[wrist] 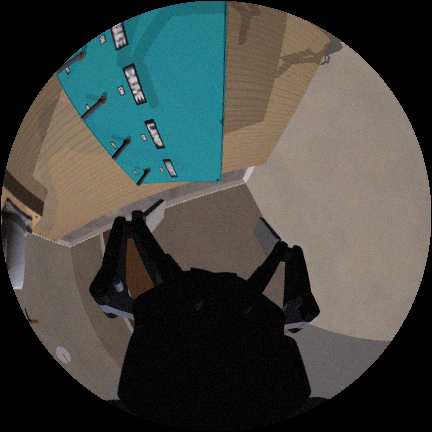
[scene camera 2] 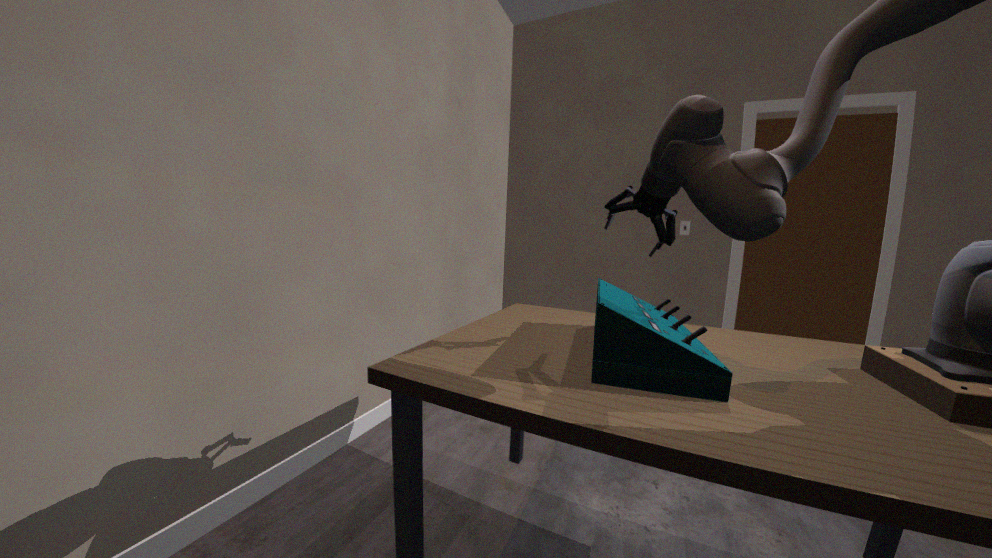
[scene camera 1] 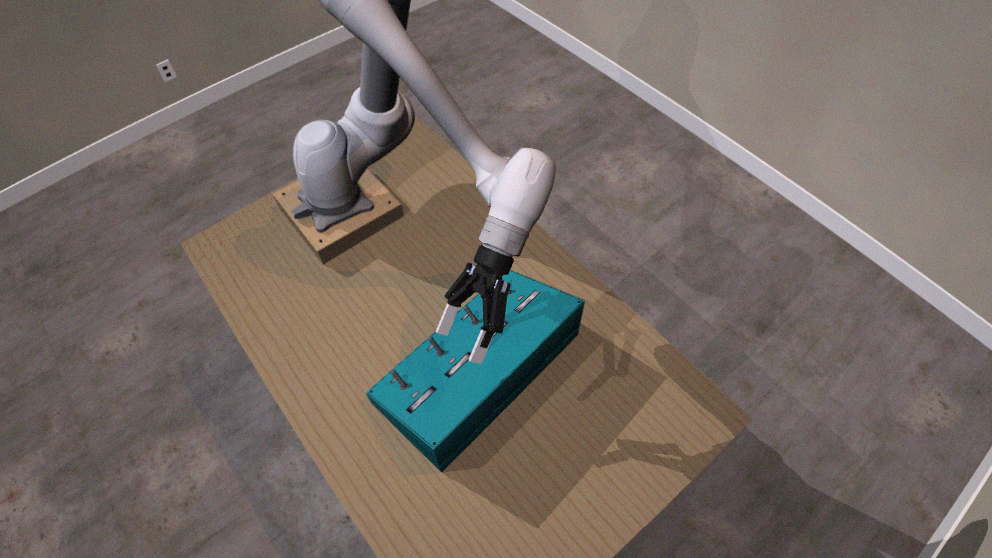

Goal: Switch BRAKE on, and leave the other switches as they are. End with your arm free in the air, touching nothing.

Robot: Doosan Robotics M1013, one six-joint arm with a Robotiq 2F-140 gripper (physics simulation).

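Frame: origin at the arm's base, x ahead, y left, z up, level; centimetres.
Where they show: gripper, fingertip midpoint: [wrist: 210, 216] [scene camera 2: 629, 239] [scene camera 1: 457, 347]; arm's base, origin of the base link: [scene camera 2: 977, 371] [scene camera 1: 335, 201].
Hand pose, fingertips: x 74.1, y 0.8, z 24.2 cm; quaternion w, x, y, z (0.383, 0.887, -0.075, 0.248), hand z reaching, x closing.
Note:
Things, the pixels of their top centre, and the offset from my fingertips. Level surfaces: height alone.
- DOME lever, middle of its top: [wrist: 87, 114] [scene camera 1: 469, 309] [scene camera 2: 683, 313] dx -15.9, dy +11.5, dz -17.7 cm
- LAMP lever, middle of its top: [wrist: 118, 155] [scene camera 1: 434, 341] dx -13.0, dy -0.1, dz -17.7 cm
- fourth lever, middle of its top: [scene camera 1: 396, 374] [wrist: 142, 183] dx -10.2, dy -11.8, dz -17.7 cm
- wooden table, its level: dz -30.6 cm
A sloped teal switch box [scene camera 1: 478, 388] [scene camera 2: 659, 371] [wrist: 190, 90] stands on the table. It bears four dark levers, each with an ON mark and a label plate on its uphill side. In the wrist view the BRAKE label [wrist: 119, 37] is cut off at the upper left; its lever [wrist: 72, 61] [scene camera 2: 695, 335] is nearest in scene camera 2 and mostly hidden behind the gripper in scene camera 1. All four levers lean alike, downhill, away from their ON marks. My gripper [scene camera 1: 459, 345] [scene camera 2: 629, 240] [wrist: 210, 216] is open and empty, in the air above the box, touching nothing.
The DOME lever [wrist: 94, 109], the LAMP lever [wrist: 121, 149] and a fourth lever [wrist: 143, 176] with a blurred label stand in the same row. The wooden table [scene camera 1: 312, 360] [scene camera 2: 797, 437] carries the arm's base block [scene camera 1: 360, 229] on the box's low side. Walls surround the table.

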